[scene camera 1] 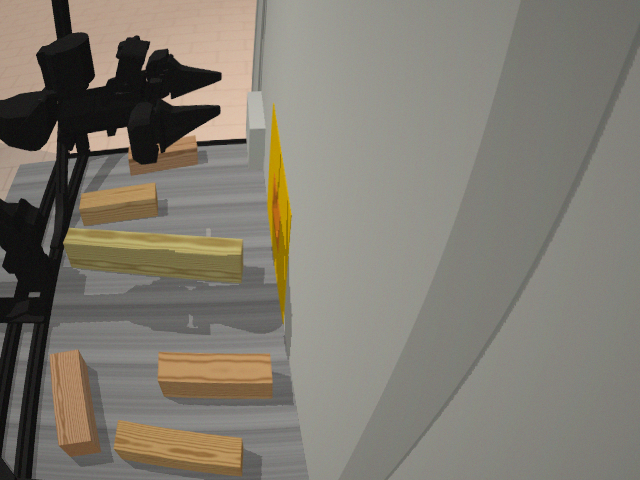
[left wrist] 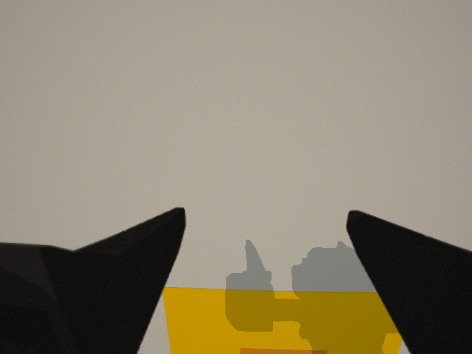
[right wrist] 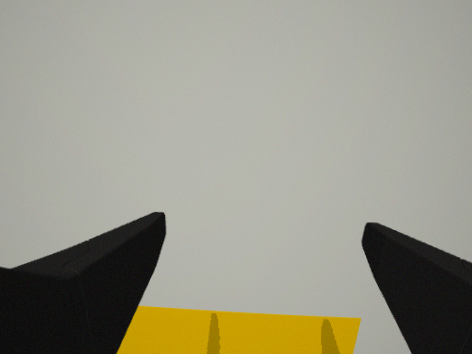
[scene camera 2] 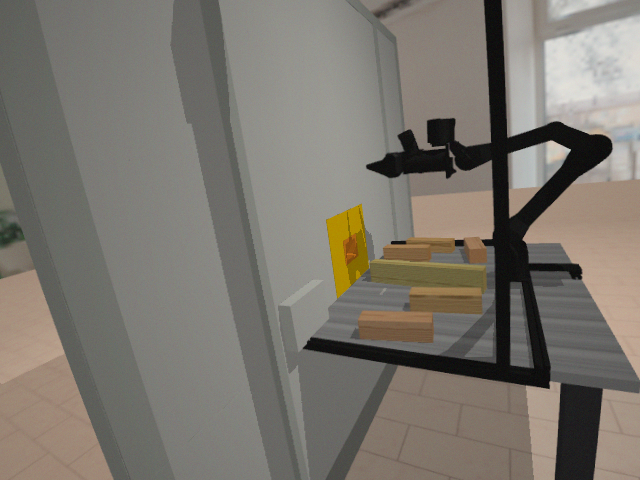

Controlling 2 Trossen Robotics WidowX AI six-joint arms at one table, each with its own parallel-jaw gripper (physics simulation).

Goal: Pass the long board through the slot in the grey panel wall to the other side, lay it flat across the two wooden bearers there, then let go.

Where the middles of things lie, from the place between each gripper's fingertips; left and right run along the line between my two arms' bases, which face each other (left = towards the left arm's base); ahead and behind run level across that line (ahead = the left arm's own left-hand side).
Scene:
My left gripper is now 34 cm past the grey block (scene camera 2: 302, 314), 30 cm above it and 10 cm to the left of it.
Now: right hand 34 cm past the grey block, 12 cm to the right of it and 30 cm above it.

